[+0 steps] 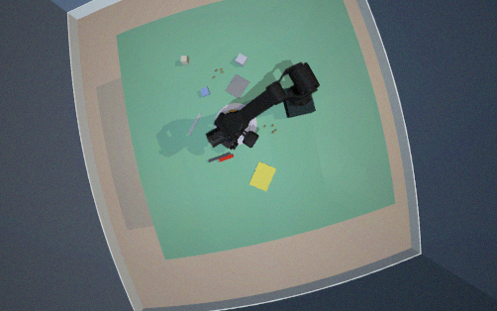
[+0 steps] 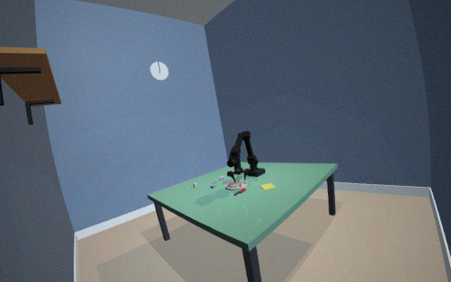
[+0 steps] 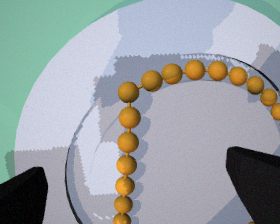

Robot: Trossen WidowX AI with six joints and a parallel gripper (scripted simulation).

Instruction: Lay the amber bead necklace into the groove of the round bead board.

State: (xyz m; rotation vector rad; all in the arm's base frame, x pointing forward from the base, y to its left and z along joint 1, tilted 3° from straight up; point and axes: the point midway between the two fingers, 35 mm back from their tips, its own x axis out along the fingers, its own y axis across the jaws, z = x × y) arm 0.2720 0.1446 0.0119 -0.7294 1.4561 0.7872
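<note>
The round grey bead board is 1 cm ahead of my gripper tip, 4 cm to the right of it and 3 cm below it. Round my gripper tip: grey rod: 21 cm ahead, 5 cm to the right, 4 cm below; then red-handled tool: 8 cm ahead, 11 cm to the left, 3 cm below; then grey plate: 23 cm to the right, 4 cm below.
</note>
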